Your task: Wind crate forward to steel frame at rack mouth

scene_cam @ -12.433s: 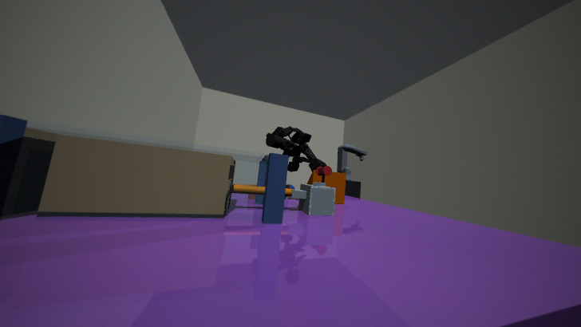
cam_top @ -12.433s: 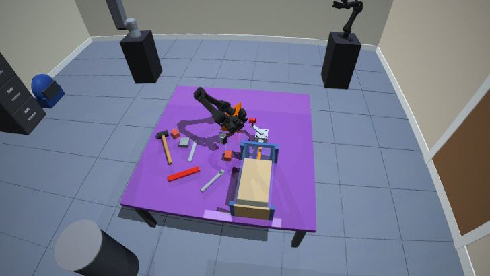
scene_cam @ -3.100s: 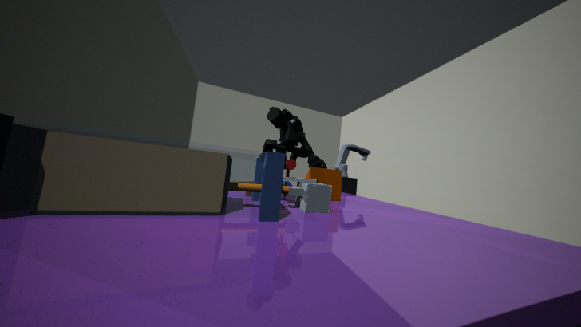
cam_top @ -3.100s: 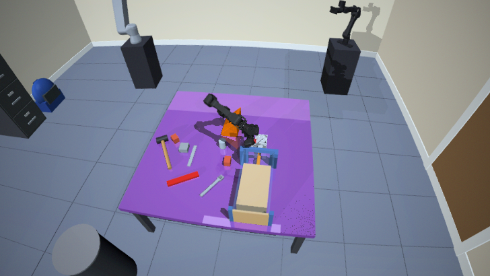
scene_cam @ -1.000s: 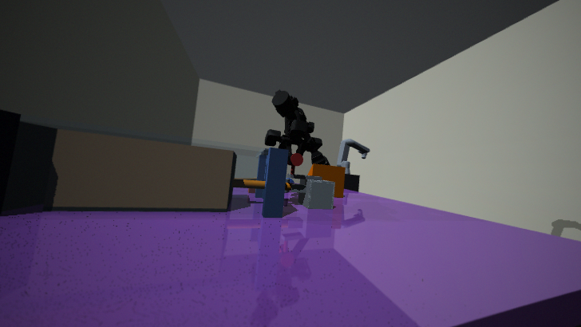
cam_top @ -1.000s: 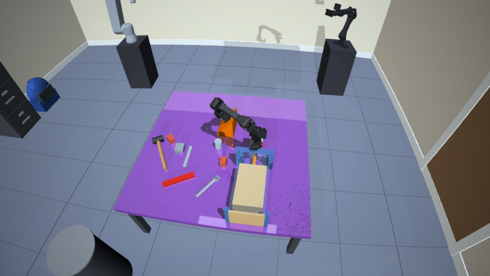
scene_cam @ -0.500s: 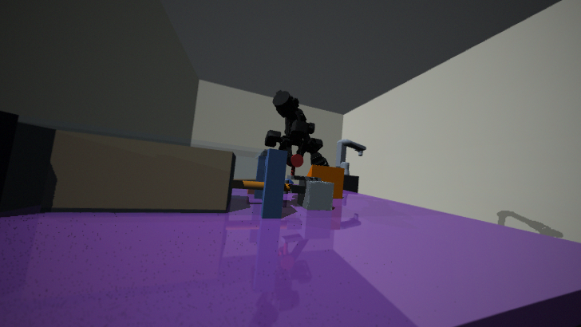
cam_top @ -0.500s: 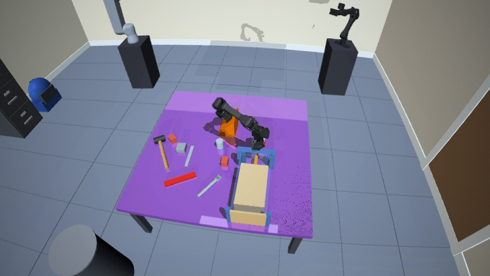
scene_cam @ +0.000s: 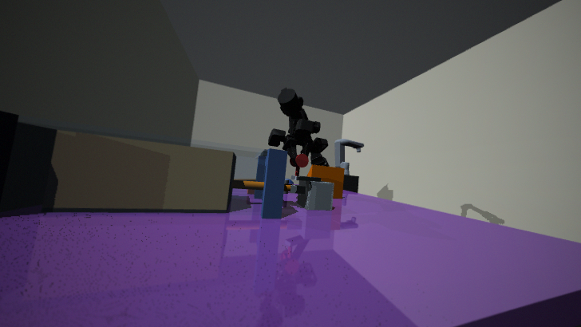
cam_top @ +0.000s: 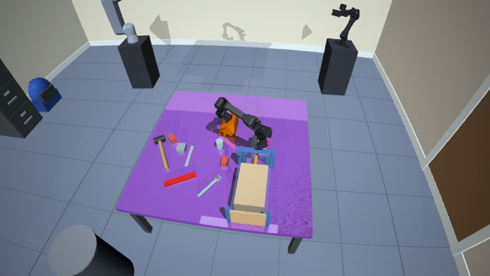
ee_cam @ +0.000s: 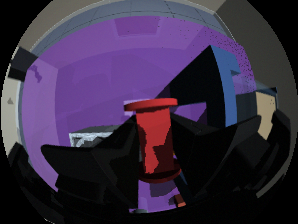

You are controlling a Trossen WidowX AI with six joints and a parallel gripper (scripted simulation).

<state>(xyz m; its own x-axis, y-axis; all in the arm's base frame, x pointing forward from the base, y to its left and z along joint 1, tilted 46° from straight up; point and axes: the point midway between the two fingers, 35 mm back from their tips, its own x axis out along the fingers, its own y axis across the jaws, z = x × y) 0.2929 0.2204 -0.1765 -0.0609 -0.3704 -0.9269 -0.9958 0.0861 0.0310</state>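
Now: gripper tip 4 cm past the winch handle, 3 cm to the left of it and 3 cm above it. Round my gripper tip: grey bar (57 cm to the right, 13 cm below, 3 cm ahead); then grey winch (11 cm behind, 10 cm below, 6 cm to the right); then red knob (2 cm to the right).
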